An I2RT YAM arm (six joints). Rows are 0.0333 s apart.
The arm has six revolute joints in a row. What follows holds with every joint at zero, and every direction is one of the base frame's.
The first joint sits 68 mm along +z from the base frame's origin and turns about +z.
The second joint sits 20 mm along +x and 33.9 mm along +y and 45.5 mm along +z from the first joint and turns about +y.
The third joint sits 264 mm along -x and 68.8 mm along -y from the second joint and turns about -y.
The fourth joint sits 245 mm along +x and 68.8 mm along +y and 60 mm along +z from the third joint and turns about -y.
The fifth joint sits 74 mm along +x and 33.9 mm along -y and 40.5 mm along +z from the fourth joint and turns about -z.
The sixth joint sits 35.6 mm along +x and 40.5 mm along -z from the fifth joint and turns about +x.
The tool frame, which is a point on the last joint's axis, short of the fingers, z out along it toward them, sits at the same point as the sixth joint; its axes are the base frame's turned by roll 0, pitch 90 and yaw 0 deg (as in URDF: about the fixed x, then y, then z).
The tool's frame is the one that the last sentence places.
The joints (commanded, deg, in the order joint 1, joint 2, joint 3, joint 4, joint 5, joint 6), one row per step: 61.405, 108.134, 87.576, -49.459, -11.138, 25.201; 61.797, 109.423, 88.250, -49.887, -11.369, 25.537; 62.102, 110.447, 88.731, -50.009, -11.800, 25.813; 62.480, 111.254, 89.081, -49.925, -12.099, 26.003; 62.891, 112.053, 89.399, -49.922, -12.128, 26.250; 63.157, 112.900, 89.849, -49.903, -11.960, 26.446; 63.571, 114.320, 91.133, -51.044, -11.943, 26.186; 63.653, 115.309, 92.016, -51.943, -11.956, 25.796; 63.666, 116.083, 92.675, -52.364, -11.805, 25.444; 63.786, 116.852, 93.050, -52.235, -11.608, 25.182; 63.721, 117.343, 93.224, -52.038, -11.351, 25.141
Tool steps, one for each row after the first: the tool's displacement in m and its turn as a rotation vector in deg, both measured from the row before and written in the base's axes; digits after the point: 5 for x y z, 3 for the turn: -0.00088, 0.00430, -0.00523, -0.819, 0.815, 0.158; -0.00074, 0.00364, -0.00433, -0.403, 0.775, 0.186; -0.00134, 0.00348, -0.00350, -0.206, 0.494, 0.294; -0.00156, 0.00326, -0.00372, -0.424, 0.333, 0.190; -0.00039, 0.00313, -0.00345, -0.420, 0.098, 0.033; -0.00103, 0.00445, -0.00390, -1.133, 0.470, 0.653; 0.00045, 0.00224, -0.00287, -0.867, 0.332, 0.454; 0.00095, 0.00192, -0.00232, -0.519, -0.003, 0.309; 0.00039, 0.00246, -0.00343, -0.302, -0.134, 0.321; 0.00125, 0.00112, -0.00249, -0.215, -0.183, -0.088
